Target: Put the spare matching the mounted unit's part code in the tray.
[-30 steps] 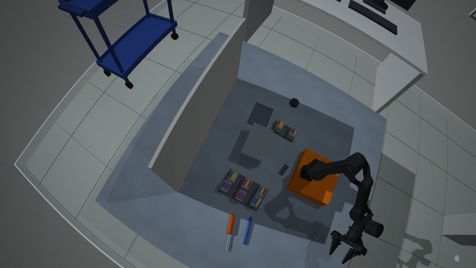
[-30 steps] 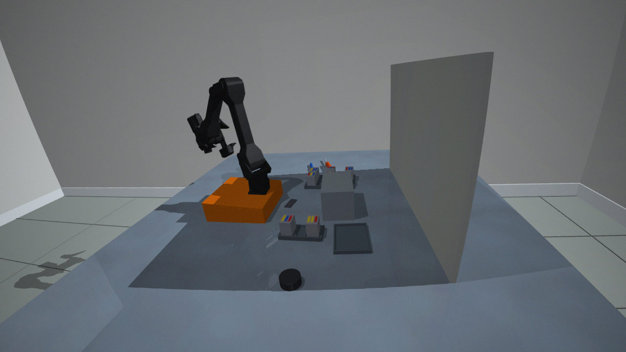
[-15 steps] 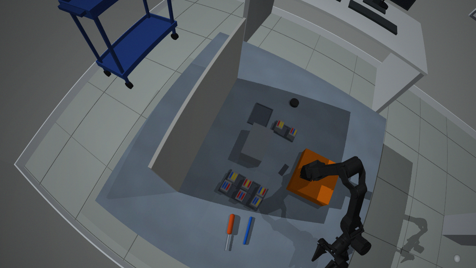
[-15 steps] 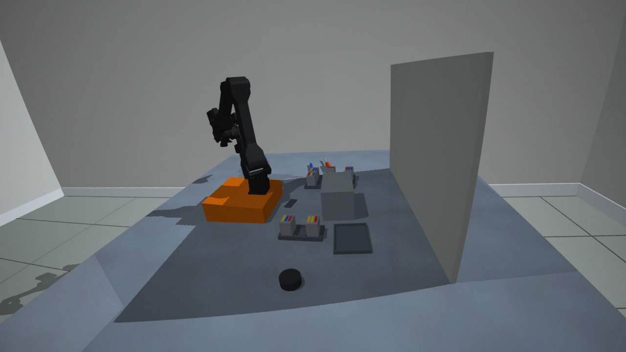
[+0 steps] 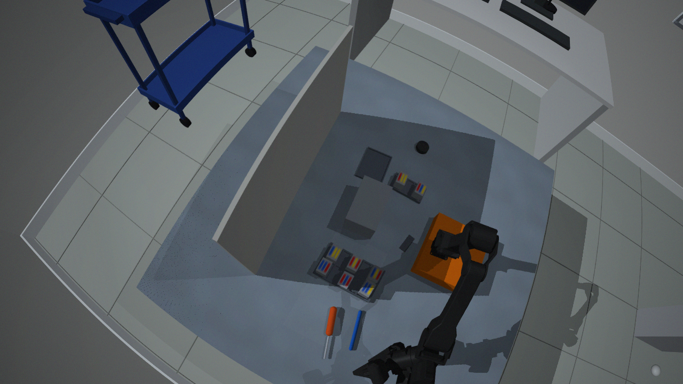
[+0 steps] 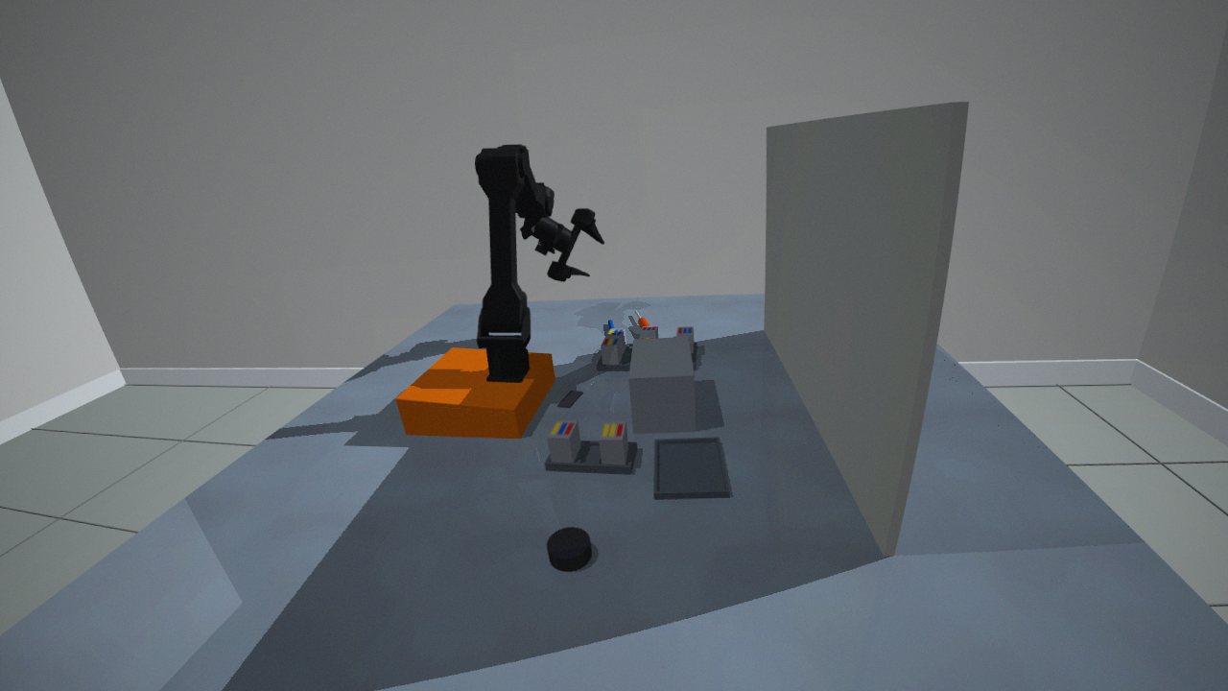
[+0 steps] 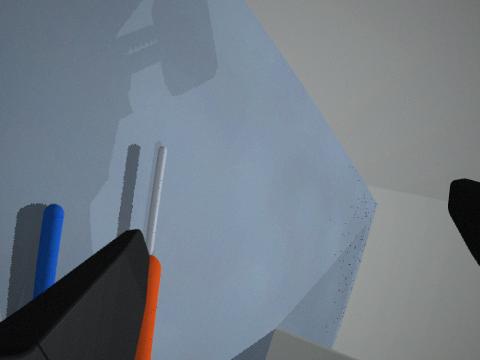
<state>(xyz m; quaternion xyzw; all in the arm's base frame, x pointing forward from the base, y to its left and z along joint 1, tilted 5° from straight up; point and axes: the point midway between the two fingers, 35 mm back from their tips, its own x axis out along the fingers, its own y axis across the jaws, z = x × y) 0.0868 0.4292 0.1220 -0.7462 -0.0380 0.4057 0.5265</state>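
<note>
My gripper tip is now 21 cm short of the grey spare, 24 cm to the left of it and 12 cm above it. From my gripper tip the other things lie so: grey wall panel (41 cm ahead, 48 cm to the right, 6 cm above); then blue pen (4 cm ahead, 10 cm to the right, 16 cm below); then mounted unit (16 cm ahead, 47 cm to the right, 11 cm below).
</note>
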